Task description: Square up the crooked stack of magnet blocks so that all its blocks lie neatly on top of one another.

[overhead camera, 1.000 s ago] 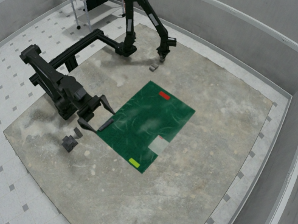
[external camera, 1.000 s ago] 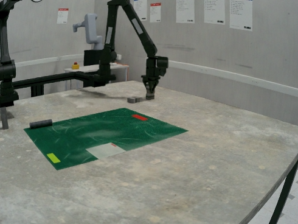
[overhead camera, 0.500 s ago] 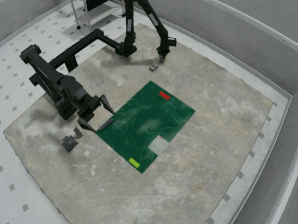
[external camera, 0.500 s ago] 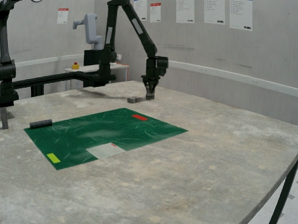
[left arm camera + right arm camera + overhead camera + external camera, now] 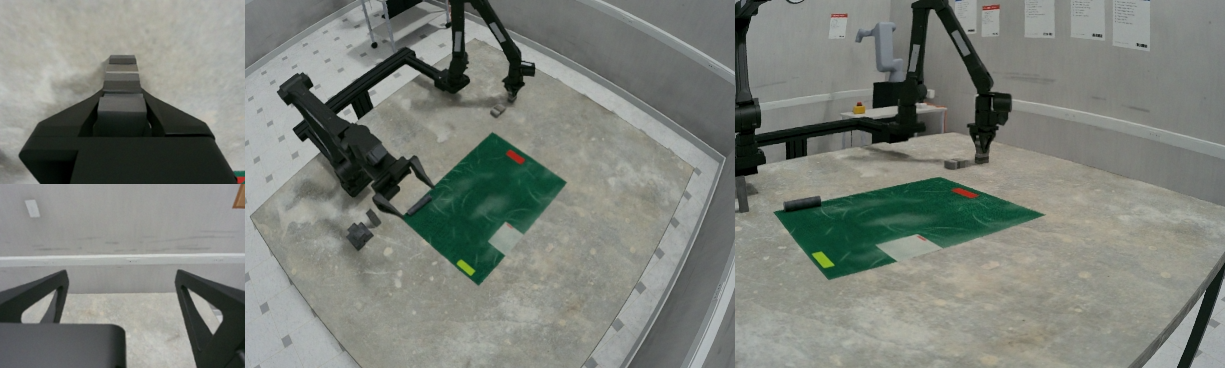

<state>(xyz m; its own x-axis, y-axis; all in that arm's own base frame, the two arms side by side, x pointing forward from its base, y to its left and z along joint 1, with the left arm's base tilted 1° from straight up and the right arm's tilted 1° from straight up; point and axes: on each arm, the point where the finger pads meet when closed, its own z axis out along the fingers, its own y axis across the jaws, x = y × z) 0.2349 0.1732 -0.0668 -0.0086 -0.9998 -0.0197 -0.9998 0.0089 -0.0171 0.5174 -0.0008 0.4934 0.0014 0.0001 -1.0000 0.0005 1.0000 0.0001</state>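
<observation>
Right now my left hand is 40 mm below the magnet block. The rest, counted from my left hand: dark cylinder: 740 mm to the right, 30 mm below; green mat: 220 mm ahead, 560 mm to the right, 40 mm below.
</observation>
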